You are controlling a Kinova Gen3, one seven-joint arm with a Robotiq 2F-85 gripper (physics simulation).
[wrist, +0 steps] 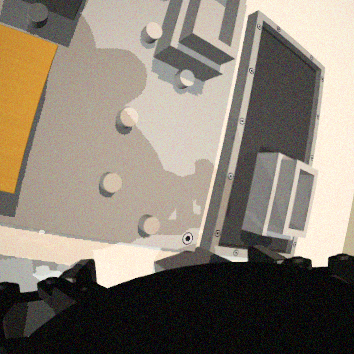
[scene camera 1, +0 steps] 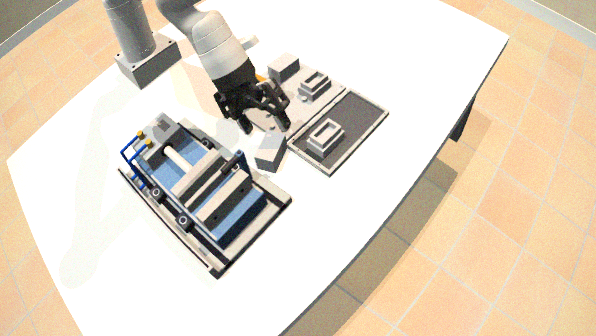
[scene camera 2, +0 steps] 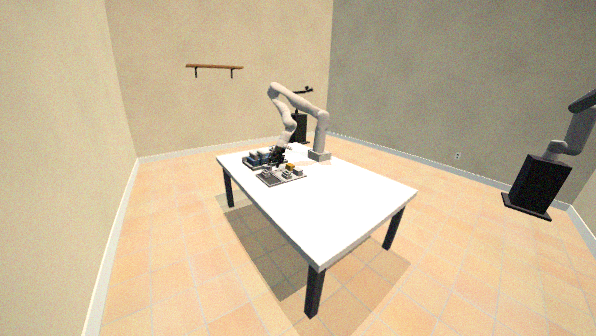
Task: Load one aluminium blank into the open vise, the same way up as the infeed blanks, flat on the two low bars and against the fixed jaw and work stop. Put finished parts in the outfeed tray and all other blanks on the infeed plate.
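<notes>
My open gripper is above a plain grey blank. The blank sits on the table between the vise and the outfeed tray; in the wrist view part of it shows between the fingers, the rest hidden by the gripper body. No blank shows between the jaws of the blue vise. A stepped part with a raised rim sits in the dark outfeed tray. Another stepped part and a plain grey block stand on the infeed plate.
An orange block is at the infeed plate, mostly hidden by the gripper in the first scene view. Short round pins rise from the plate. A handle stands up at the vise, and blue pipes stand at its far end.
</notes>
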